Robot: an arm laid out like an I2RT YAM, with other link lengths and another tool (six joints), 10 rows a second.
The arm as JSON. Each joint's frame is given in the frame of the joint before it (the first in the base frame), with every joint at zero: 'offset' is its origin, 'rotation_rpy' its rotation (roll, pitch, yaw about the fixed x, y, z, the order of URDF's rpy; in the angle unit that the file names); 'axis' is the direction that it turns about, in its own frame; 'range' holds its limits. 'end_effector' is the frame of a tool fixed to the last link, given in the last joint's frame.
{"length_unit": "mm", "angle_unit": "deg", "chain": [
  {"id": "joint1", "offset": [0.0, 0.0, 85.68], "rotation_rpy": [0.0, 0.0, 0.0], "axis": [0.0, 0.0, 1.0], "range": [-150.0, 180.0]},
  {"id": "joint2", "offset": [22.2, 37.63, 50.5], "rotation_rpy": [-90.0, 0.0, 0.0], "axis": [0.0, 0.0, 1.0], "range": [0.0, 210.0]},
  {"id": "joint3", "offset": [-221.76, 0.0, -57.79], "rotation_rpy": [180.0, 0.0, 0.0], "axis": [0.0, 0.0, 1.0], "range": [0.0, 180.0]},
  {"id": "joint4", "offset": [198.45, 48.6, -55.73], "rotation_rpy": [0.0, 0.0, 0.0], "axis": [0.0, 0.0, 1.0], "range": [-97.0, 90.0]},
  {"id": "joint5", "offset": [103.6, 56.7, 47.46], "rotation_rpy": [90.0, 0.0, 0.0], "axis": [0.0, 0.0, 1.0], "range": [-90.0, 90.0]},
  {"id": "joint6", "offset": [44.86, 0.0, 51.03], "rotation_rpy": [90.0, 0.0, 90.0], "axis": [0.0, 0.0, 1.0], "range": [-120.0, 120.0]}
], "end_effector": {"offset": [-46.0, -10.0, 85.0], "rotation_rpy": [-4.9, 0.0, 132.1]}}
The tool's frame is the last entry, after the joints.
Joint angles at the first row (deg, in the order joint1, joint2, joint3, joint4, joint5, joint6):
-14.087, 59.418, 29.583, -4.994, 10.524, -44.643
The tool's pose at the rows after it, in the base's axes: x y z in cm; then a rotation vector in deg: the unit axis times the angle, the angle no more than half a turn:
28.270 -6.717 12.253 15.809 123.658 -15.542
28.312 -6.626 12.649 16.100 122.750 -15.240
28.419 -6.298 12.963 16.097 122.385 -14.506
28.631 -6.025 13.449 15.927 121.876 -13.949
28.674 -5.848 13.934 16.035 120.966 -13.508
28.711 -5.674 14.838 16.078 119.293 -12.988
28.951 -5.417 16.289 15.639 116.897 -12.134
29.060 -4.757 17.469 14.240 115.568 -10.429
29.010 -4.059 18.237 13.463 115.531 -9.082
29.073 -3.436 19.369 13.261 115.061 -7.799
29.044 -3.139 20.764 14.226 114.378 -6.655
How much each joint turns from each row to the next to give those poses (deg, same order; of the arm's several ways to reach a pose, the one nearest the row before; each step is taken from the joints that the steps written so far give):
0.021, -0.938, -0.021, 0.001, -0.022, 0.043
0.154, -0.854, -0.023, -0.045, 0.000, 0.482
0.613, -0.394, 0.416, -0.569, -0.021, 0.656
0.588, -0.197, 0.831, -0.590, 0.020, 0.457
0.309, -0.916, 0.176, -0.284, -0.019, 0.483
0.239, -1.641, 0.349, -0.416, -0.155, 0.480
0.328, -1.573, 1.136, -0.349, -0.502, 0.372
0.766, -1.247, 1.397, -1.223, -1.136, 0.198
1.157, -0.720, 1.792, -2.490, -0.263, 0.567
1.180, -0.436, 2.516, -2.603, 0.066, 0.983
0.502, -0.438, 3.126, -3.170, 0.087, 1.464

